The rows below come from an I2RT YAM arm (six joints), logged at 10 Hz.
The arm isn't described. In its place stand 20 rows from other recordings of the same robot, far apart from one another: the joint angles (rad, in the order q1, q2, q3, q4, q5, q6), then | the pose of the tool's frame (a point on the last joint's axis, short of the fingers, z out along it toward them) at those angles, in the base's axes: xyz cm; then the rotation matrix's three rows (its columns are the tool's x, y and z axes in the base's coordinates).
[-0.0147 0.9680 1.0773 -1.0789 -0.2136 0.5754] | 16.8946 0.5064 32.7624; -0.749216 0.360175 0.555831; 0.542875 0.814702 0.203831; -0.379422 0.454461 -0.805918
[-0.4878 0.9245 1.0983 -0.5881 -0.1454 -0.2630] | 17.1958 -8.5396 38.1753; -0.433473 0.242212 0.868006; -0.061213 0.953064 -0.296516; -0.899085 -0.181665 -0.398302
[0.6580 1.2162 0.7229 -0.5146 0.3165 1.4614] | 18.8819 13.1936 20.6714; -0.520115 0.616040 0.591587; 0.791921 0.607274 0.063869; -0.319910 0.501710 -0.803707
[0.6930 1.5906 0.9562 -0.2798 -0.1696 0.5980] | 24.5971 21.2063 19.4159; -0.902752 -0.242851 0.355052; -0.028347 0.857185 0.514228; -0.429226 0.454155 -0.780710
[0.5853 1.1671 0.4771 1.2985 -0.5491 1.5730] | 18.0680 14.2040 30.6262; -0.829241 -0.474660 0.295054; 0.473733 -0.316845 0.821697; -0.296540 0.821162 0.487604
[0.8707 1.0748 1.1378 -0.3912 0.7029 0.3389] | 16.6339 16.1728 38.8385; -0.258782 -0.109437 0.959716; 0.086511 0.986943 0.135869; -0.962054 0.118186 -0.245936
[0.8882 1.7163 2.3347 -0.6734 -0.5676 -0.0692] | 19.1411 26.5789 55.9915; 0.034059 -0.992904 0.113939; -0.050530 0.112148 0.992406; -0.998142 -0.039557 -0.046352
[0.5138 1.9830 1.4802 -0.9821 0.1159 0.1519] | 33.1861 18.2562 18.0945; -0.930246 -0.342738 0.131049; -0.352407 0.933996 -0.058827; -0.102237 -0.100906 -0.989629
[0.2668 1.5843 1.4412 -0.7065 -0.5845 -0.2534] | 32.5764 10.9401 32.4051; -0.558082 -0.734692 0.385710; -0.369280 0.636165 0.677442; -0.743086 0.235633 -0.626339
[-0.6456 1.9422 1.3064 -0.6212 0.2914 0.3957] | 29.8912 -23.7971 15.9471; -0.451584 0.889981 0.063296; 0.802405 0.436119 -0.407364; -0.390151 -0.133170 -0.911070
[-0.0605 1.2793 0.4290 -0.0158 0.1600 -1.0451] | 22.0815 -1.9058 13.8691; -0.522327 -0.576090 0.628725; -0.823852 0.531210 -0.197695; -0.220095 -0.621238 -0.752078
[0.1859 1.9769 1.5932 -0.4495 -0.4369 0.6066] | 43.4934 9.7127 24.1311; -0.852470 0.047281 0.520634; 0.365259 0.766360 0.528467; -0.374006 0.640669 -0.670569
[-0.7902 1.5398 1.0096 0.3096 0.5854 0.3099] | 23.5615 -26.5841 28.2554; 0.149653 0.972263 0.179745; 0.210113 0.146368 -0.966659; -0.966156 0.182430 -0.182380
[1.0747 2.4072 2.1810 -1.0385 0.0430 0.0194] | 23.9906 44.0035 18.9467; -0.470710 -0.863500 0.181108; -0.828964 0.503124 0.244305; -0.302077 -0.035135 -0.952636
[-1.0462 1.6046 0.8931 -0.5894 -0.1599 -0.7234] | 14.6531 -24.1898 15.7622; -0.913376 0.305011 0.269651; 0.273644 0.950363 -0.148085; -0.301434 -0.061469 -0.951504
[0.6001 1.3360 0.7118 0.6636 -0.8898 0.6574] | 22.2709 18.5911 27.9552; -0.583026 -0.808465 0.080405; 0.067195 0.050643 0.996454; -0.809670 0.586361 0.024799
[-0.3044 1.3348 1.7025 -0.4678 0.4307 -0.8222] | 25.4223 -9.5447 50.3615; -0.554784 0.385253 0.737424; -0.523523 0.527223 -0.669298; -0.646636 -0.757374 -0.090806
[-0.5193 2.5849 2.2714 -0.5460 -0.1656 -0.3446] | 49.5102 -27.6257 15.1859; -0.752784 0.150606 0.640808; 0.046520 0.983213 -0.176430; -0.656622 -0.103004 -0.747153
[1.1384 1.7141 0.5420 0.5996 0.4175 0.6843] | 13.7841 26.4219 11.4587; -0.610275 -0.388947 0.690134; 0.056620 0.847529 0.527721; -0.790164 0.361130 -0.495203
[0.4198 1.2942 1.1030 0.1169 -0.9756 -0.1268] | 25.6040 14.6561 37.2840; 0.057014 -0.983255 0.173086; -0.052197 0.170195 0.984027; -0.997008 -0.065138 -0.041620
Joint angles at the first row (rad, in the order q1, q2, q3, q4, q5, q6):
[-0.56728, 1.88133, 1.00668, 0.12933, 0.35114, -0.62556]
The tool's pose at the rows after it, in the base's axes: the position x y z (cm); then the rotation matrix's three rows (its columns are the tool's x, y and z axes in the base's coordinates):
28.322 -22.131 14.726; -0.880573 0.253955 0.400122; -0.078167 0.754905 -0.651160; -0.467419 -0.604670 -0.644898
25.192 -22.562 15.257; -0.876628 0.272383 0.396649; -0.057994 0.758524 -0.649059; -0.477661 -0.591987 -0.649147
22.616 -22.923 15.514; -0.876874 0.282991 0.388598; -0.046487 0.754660 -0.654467; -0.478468 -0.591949 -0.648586
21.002 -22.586 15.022; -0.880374 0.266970 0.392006; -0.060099 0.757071 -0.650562; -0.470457 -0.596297 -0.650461
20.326 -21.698 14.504; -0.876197 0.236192 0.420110; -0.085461 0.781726 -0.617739; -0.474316 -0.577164 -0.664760
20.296 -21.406 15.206; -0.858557 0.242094 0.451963; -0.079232 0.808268 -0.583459; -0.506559 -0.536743 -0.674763
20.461 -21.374 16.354; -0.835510 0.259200 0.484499; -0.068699 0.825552 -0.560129; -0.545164 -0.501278 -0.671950
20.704 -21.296 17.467; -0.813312 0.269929 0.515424; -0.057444 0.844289 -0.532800; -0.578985 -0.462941 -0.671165
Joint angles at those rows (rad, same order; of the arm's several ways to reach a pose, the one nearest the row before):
[-0.63487, 1.79002, 0.90732, 0.14415, 0.29107, -0.65717]
[-0.70543, 1.70214, 0.82460, 0.14578, 0.23925, -0.68218]
[-0.77011, 1.63645, 0.76077, 0.15239, 0.20059, -0.71688]
[-0.80204, 1.59943, 0.69667, 0.18177, 0.17137, -0.75406]
[-0.80284, 1.57268, 0.64946, 0.18876, 0.12727, -0.76879]
[-0.80228, 1.54239, 0.65934, 0.13942, 0.08070, -0.74032]
[-0.80229, 1.51344, 0.68564, 0.09020, 0.04101, -0.70625]
[-0.79925, 1.48987, 0.71559, 0.03850, 0.00202, -0.67265]

